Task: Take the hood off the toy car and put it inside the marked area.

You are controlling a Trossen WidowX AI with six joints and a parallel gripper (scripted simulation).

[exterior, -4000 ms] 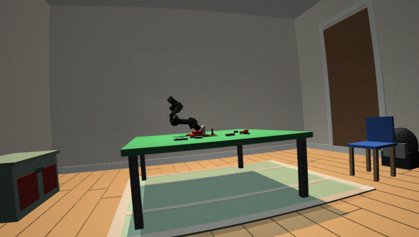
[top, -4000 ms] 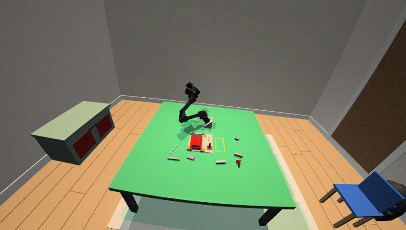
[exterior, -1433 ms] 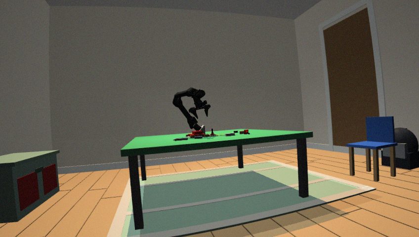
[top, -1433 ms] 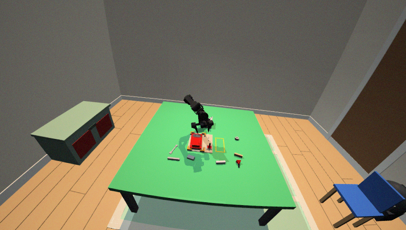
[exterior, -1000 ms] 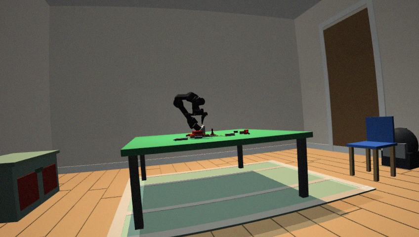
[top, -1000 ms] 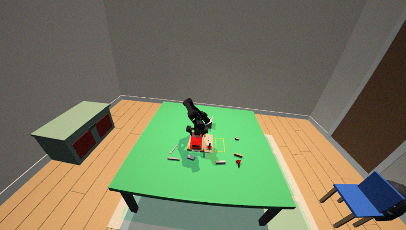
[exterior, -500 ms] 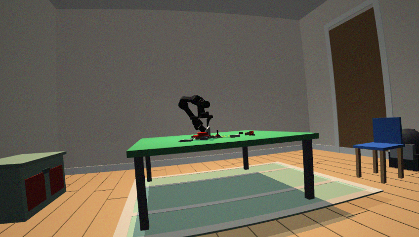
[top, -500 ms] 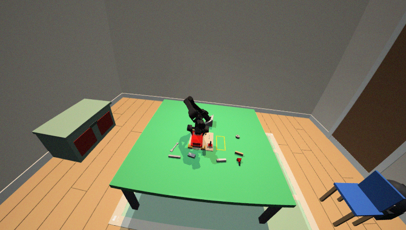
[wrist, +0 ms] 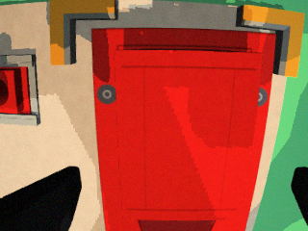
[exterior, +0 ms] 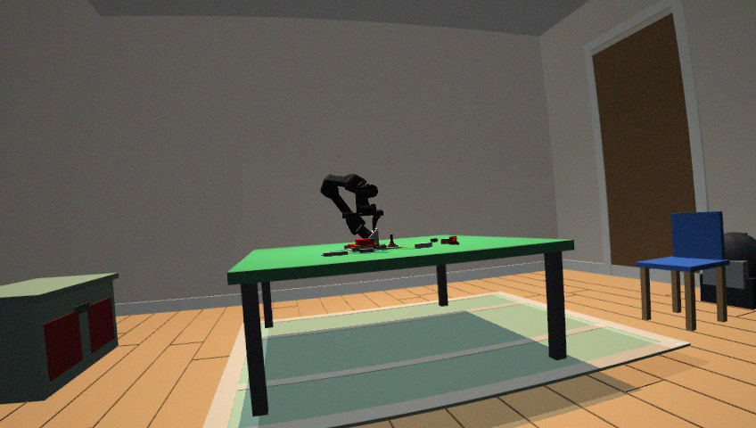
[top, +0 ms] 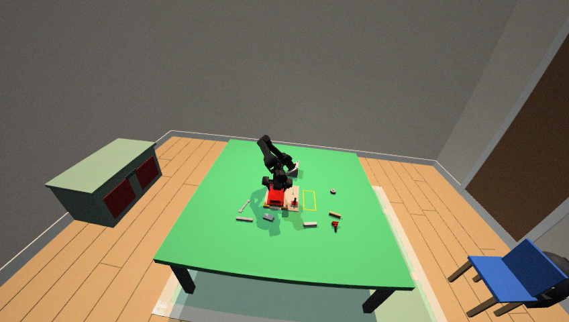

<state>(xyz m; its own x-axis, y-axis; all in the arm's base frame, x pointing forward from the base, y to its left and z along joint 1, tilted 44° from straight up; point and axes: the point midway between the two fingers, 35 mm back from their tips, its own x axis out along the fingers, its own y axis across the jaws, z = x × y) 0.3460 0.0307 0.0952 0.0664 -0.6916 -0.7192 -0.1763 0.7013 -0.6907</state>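
Now: the hood 4 cm below my gripper tip. The rest, counted from my gripper tip: wheel (38 cm to the left, 20 cm behind, 7 cm below); then tan block (39 cm to the left, 7 cm below, 3 cm ahead).
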